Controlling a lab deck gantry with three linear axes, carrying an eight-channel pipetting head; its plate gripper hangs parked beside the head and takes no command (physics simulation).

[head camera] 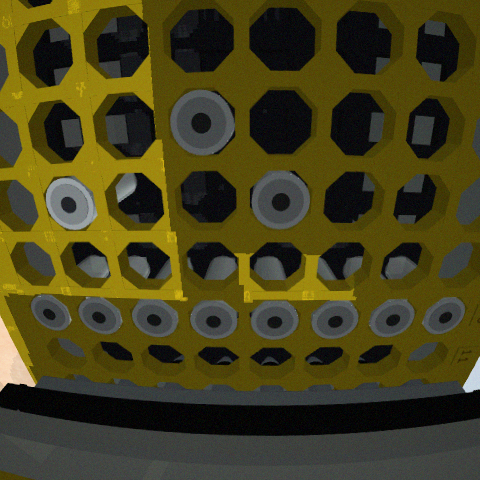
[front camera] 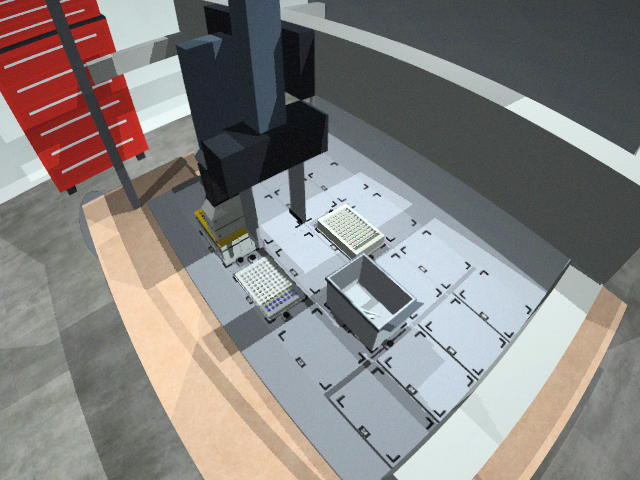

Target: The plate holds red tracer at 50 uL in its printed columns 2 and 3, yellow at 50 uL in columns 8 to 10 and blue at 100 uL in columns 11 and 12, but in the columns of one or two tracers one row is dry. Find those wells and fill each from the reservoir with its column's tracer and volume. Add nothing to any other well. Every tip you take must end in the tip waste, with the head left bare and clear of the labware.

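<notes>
The pipetting head point(front camera: 222, 211) point(head camera: 240, 450) is low over the yellow tip rack point(front camera: 233, 239) point(head camera: 242, 82); its nozzles are hidden, and whether they carry tips cannot be told. The head view shows a full row of eight tips in rack column 10, two single tips in column 8 and one in column 7. The parked plate gripper point(front camera: 276, 232) hangs with its two fingers wide apart and empty. The white well plate point(front camera: 266, 286) shows blue wells at its near end; single wells are too small to judge. The cream reservoir point(front camera: 351, 230) shows reddish lines.
The open grey tip waste bin point(front camera: 333, 294) stands right of the plate and in front of the reservoir, with some pale tips inside. Its walls rise above the labware. The deck point(front camera: 305, 335) has black corner marks. A dark wall point(front camera: 439, 124) runs behind it.
</notes>
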